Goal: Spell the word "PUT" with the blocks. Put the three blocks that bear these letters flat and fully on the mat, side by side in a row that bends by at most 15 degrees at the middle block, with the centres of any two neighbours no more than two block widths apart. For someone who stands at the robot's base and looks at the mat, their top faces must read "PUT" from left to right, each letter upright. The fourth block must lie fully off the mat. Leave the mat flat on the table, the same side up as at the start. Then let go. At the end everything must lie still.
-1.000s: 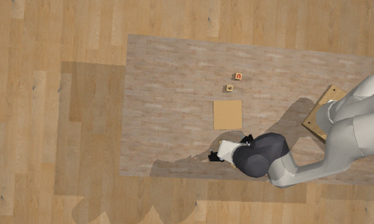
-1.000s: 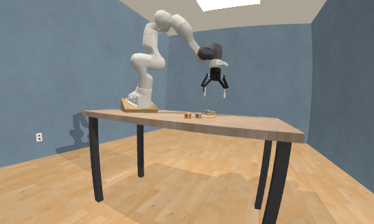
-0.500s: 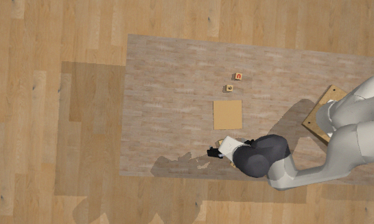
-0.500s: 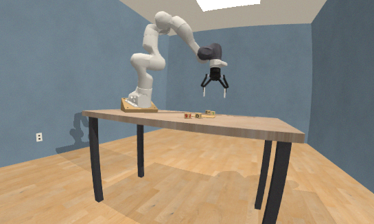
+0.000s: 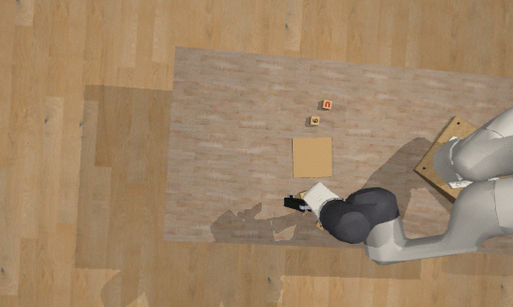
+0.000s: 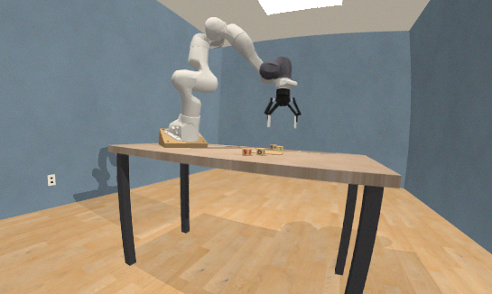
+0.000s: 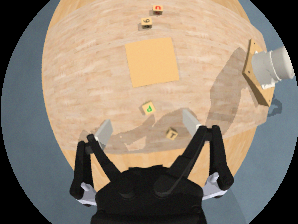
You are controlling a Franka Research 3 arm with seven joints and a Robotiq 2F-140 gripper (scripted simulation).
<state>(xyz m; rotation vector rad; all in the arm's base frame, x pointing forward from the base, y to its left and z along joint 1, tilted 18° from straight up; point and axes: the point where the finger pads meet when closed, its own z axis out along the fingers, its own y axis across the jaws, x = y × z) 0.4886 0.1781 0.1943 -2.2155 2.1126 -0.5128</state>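
Right now the green P block is 10 mm behind my hand, 10 mm to the left of it and 130 mm below it. The rest, counted from my hand: T block: 70 mm behind, 100 mm to the left, 130 mm below; then block marked 6: 30 mm behind, 260 mm to the right, 130 mm below; then tan mat: 30 mm behind, 130 mm to the right, 140 mm below.
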